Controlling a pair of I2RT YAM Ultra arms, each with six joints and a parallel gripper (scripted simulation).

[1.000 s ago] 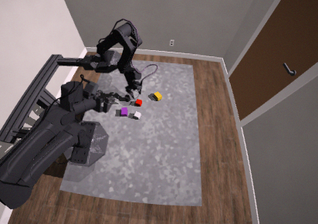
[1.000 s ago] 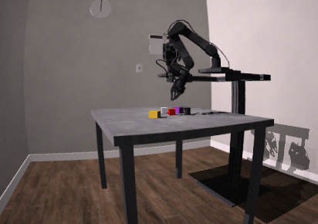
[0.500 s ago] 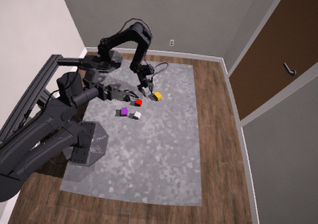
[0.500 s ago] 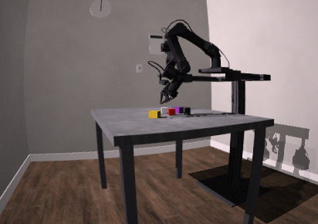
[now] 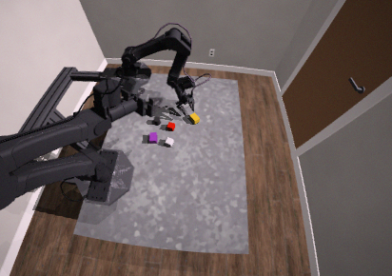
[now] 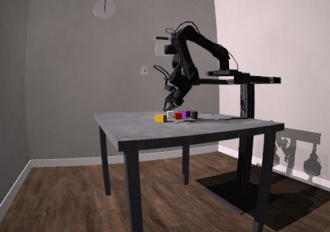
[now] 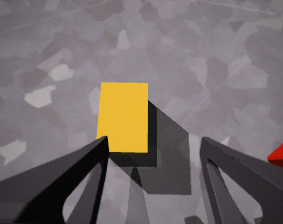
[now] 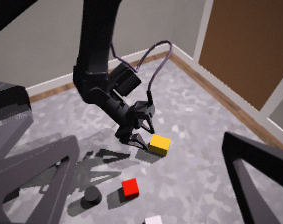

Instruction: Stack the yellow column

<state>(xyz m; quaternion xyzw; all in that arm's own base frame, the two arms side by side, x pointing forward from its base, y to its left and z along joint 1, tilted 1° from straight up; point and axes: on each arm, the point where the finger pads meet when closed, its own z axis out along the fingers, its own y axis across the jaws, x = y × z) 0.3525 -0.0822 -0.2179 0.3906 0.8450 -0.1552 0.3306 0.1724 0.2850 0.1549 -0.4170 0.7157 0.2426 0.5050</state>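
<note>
Now: left hand 4 cm short of the yellow column, 1 cm to the left of it and 5 cm above it. The rest, counted from my left hand: white cube: 12 cm behind, 19 cm to the right, 5 cm below; dark cylinder: 21 cm behind, 4 cm to the right, 5 cm below; red cube: 12 cm behind, 8 cm to the right, 5 cm below.
</note>
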